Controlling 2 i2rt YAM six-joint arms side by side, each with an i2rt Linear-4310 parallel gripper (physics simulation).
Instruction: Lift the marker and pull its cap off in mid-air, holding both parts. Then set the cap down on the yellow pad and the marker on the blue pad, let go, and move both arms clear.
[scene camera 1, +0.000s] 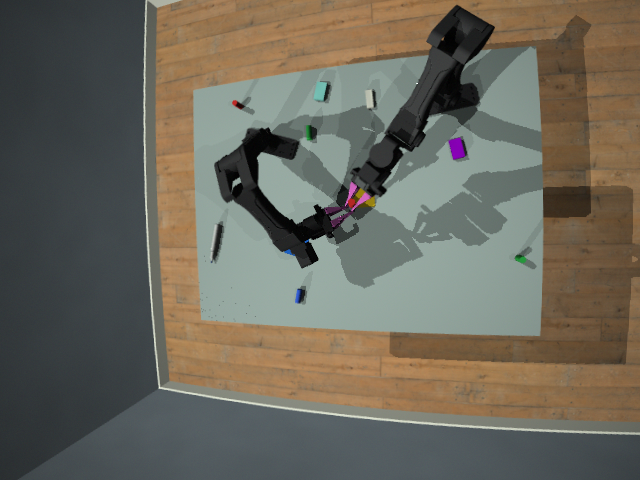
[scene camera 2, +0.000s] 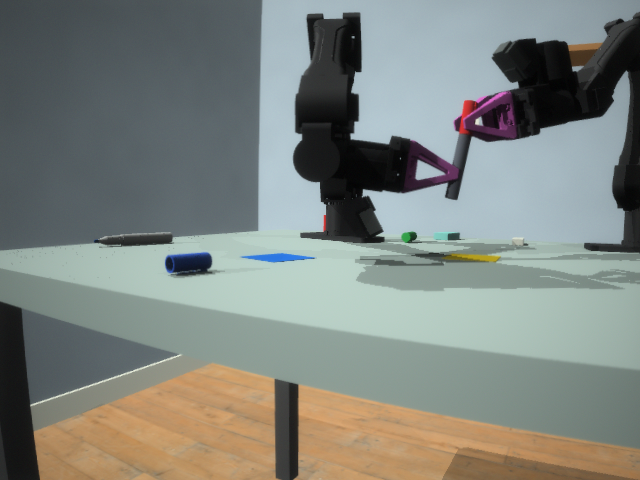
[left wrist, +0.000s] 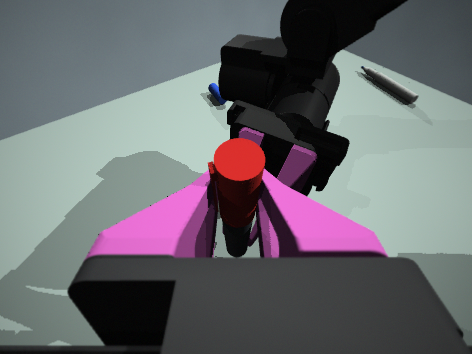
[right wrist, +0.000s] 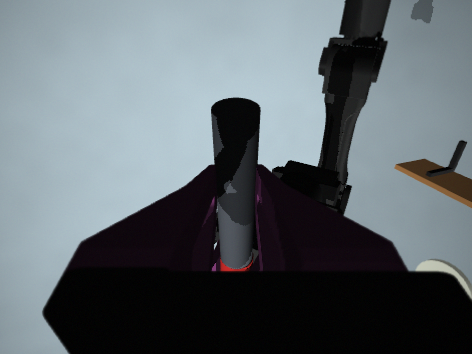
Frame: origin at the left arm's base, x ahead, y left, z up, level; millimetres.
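Where they show: left gripper, fingertip midpoint: (scene camera 1: 348, 208) (scene camera 2: 459, 125) (left wrist: 236, 177); right gripper, fingertip midpoint: (scene camera 1: 352, 208) (scene camera 2: 457, 175) (left wrist: 236, 238) (right wrist: 236, 176); left arm's base, origin of the base link: (scene camera 1: 443, 101); right arm's base, origin of the base link: (scene camera 1: 270, 143) (scene camera 2: 340, 239).
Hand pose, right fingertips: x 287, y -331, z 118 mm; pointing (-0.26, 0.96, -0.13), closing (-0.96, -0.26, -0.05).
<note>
Each offset is from my right fingertips to the top centre of the thing.
The marker's grey body {dx -3, dy +6, dz +101 mm} (scene camera 2: 452, 190) (left wrist: 237, 243) (right wrist: 235, 210) and red cap {dx -7, dy +15, dz +105 mm} (scene camera 1: 351, 203) (scene camera 2: 468, 109) (left wrist: 239, 160) (right wrist: 235, 266) are joined in mid-air, steeply tilted, cap up. My left gripper (scene camera 2: 462, 124) (left wrist: 236, 177) is shut on the cap. My right gripper (scene camera 2: 455, 173) (right wrist: 236, 176) is shut on the body, lower down. The yellow pad {dx -41, dy +22, dz -118 mm} (scene camera 1: 370, 202) (scene camera 2: 473, 257) lies on the table beneath, partly hidden by my left gripper in scene camera 1. The blue pad {dx +81, dy -234, dz -118 mm} (scene camera 1: 289, 252) (scene camera 2: 278, 257) lies further left, mostly hidden under my right arm in scene camera 1.
A grey pen {dx +23, dy -552, dz -98 mm} (scene camera 1: 216, 240) (scene camera 2: 147, 238) (left wrist: 392, 85) lies at the left. A blue tube {dx +257, dy -256, dz -97 mm} (scene camera 1: 299, 295) (scene camera 2: 191, 262) (left wrist: 215, 92) lies near the blue pad. A purple block {dx -128, dy +340, dz -103 mm} (scene camera 1: 457, 148), teal block {dx -418, dy -51, dz -103 mm} (scene camera 1: 321, 90), white block {dx -349, dy +104, dz -106 mm} (scene camera 1: 370, 98) and green cylinder {dx -287, dy -115, dz -97 mm} (scene camera 1: 308, 132) also lie about.
</note>
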